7 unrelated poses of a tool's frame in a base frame.
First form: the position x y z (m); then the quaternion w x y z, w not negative.
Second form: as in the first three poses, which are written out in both.
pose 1, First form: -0.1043, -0.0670, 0.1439, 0.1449, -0.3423, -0.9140, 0.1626
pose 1, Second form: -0.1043, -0.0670, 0.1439, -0.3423, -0.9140, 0.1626, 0.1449
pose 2, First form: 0.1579, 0.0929, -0.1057, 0.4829, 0.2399, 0.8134, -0.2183
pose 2, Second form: 0.1579, 0.0929, -0.1057, 0.2399, 0.8134, -0.2183, 0.4829
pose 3, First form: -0.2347, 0.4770, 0.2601, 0.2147, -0.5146, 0.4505, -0.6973
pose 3, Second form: -0.2347, 0.4770, 0.2601, -0.5146, 0.4505, -0.6973, 0.2147
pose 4, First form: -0.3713, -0.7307, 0.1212, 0.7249, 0.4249, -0.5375, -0.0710
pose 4, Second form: -0.3713, -0.7307, 0.1212, 0.4249, -0.5375, -0.0710, 0.7249
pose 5, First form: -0.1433, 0.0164, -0.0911, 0.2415, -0.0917, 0.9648, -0.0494
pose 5, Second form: -0.1433, 0.0164, -0.0911, -0.0917, 0.9648, -0.0494, 0.2415
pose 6, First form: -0.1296, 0.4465, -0.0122, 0.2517, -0.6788, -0.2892, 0.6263
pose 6, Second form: -0.1296, 0.4465, -0.0122, -0.6788, -0.2892, 0.6263, 0.2517
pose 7, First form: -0.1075, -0.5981, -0.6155, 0.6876, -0.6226, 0.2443, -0.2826
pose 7, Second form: -0.1075, -0.5981, -0.6155, -0.6226, 0.2443, -0.2826, 0.6876
